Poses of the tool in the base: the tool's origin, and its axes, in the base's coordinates. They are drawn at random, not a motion.
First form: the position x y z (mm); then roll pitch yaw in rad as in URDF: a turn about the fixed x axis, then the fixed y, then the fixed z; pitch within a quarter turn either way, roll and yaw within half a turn.
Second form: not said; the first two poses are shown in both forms.
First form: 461 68 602 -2.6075 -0.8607 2.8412
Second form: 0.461 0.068 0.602 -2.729 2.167 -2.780
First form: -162 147 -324 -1.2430 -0.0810 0.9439
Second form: -0.162 0.147 -0.324 -1.656 1.244 2.542
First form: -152 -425 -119 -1.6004 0.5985 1.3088
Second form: -0.152 -0.425 -0.119 -0.972 1.595 2.896
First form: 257 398 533 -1.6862 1.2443 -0.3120
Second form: 0.257 0.398 0.533 -0.324 1.608 1.368
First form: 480 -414 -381 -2.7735 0.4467 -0.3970
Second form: 0.480 -0.414 -0.381 -0.644 2.571 2.016
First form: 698 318 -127 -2.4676 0.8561 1.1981
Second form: 0.698 0.318 -0.127 -0.496 2.108 -2.757
